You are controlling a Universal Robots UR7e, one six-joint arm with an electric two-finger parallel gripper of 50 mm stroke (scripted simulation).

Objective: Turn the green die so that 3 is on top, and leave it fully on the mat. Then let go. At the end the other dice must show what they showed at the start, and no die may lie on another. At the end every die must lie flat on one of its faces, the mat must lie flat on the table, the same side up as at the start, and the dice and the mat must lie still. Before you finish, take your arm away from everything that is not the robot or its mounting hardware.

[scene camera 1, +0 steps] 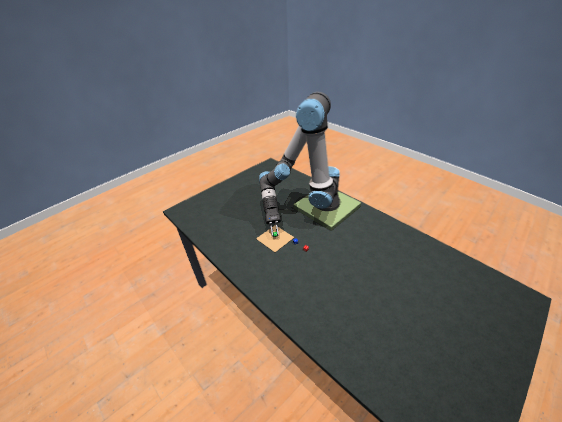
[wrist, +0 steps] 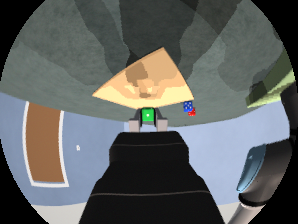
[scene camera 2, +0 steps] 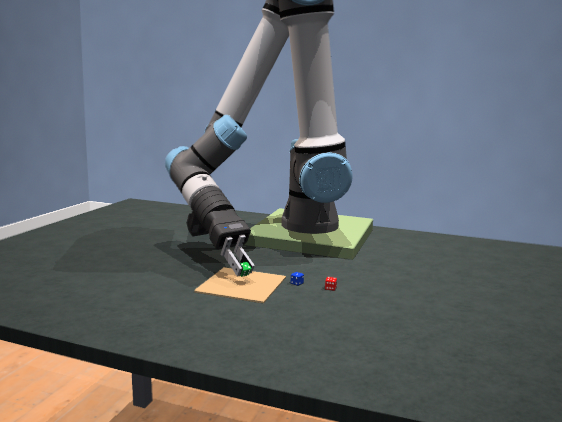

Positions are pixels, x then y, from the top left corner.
Scene:
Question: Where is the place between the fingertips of my gripper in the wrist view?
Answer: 147,113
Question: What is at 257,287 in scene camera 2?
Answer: A tan mat.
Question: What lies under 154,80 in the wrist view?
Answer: A tan mat.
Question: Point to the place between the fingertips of my gripper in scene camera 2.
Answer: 246,271

